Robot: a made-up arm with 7 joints.
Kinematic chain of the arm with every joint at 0, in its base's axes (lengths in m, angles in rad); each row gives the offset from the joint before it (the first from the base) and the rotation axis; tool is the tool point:
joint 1: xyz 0 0 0.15 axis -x
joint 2: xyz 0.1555 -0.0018 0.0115 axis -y
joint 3: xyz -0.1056 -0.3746 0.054 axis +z
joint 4: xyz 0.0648 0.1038 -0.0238 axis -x
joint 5: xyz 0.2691 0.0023 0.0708 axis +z
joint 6: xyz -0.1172 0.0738 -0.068 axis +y
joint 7: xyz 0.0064 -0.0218 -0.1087 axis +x
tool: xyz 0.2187 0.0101 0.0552
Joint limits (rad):
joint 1: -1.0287..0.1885
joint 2: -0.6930..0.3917
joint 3: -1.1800..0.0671
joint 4: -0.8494..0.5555
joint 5: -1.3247..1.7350
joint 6: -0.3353..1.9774
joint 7: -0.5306..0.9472
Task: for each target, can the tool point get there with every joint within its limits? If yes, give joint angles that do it. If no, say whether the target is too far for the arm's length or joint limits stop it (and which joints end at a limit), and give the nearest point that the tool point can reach.
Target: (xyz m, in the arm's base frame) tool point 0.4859 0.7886 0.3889
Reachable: no: joint limits stop it (at a limit: joint 1, joint 2, joint 3, joint 5, joint 6, joint 7) | nearest point 0.2821 0.1907 0.1168 | short by 0.688 m
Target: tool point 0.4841 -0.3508 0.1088
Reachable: yes | joints -0.0952 0.1199 -0.4254 -0.0827 0.7635 0.1879 0.6187
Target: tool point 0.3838 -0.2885 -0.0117
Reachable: yes | joints -0.1377 -0.2229 -0.4435 -0.0112 1.2041 0.2527 -0.2694
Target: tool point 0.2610 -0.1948 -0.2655
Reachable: yes | joints -0.6705 -0.0179 -0.9442 0.3888 -0.3424 1.7688 -0.1135
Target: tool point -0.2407 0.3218 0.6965
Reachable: no: joint limits stop it (at a limit: joint 1, joint 2, joint 3, joint 4, joint 6, joint 7) | nearest point 0.2007 0.0761 0.2877 | short by 0.650 m
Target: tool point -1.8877 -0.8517 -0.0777
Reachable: no: too far | nearest point -0.0638 -0.6591 -0.0262 | short by 1.835 m
